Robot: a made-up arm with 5 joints.
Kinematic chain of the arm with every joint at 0, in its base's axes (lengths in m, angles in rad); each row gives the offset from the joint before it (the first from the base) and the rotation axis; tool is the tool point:
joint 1: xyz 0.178 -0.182 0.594 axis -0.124 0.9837 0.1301
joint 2: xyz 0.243 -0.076 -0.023 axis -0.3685 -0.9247 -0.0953
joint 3: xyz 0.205 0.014 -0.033 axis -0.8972 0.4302 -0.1
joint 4: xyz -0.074 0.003 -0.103 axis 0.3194 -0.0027 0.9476
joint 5: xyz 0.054 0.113 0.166 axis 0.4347 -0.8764 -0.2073
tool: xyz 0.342 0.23 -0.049
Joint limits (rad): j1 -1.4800..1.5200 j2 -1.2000..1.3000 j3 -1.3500..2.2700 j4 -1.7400..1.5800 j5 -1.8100..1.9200
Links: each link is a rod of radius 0.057 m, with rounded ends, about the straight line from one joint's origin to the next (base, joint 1, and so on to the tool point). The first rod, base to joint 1, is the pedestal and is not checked.
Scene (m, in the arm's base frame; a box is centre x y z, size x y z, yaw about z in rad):
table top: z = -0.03
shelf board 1: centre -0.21 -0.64 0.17 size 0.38 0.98 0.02 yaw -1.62
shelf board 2: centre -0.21 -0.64 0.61 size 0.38 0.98 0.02 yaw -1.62
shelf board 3: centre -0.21 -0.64 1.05 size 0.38 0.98 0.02 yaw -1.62
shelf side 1: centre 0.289 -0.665 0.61 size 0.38 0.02 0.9 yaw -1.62
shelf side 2: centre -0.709 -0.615 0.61 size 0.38 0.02 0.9 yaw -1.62
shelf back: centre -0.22 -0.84 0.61 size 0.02 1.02 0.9 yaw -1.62
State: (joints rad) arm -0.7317 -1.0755 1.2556 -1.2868 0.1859
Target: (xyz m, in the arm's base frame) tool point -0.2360 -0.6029 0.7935
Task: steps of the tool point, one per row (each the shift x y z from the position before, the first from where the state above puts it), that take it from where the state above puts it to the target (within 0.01 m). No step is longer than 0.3 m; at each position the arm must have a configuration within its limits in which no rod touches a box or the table.
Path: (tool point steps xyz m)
1: 0.0046 -0.1074 0.2158
2: -0.0767 -0.0741 0.2177
3: -0.1462 -0.0298 0.1882
4: -0.1913 0.0187 0.1344
5: -0.2053 0.0640 0.0680
6: -0.1882 0.0993 0.0024
7: -0.2469 0.0183 -0.1381
8: -0.1431 0.0234 -0.2133
9: -0.0253 0.0140 -0.2269
10: -0.0132 -0.0918 -0.0226
11: -0.0038 -0.0864 -0.0067
12: 0.0007 -0.0769 0.0082
13: 0.0006 -0.0643 0.0211

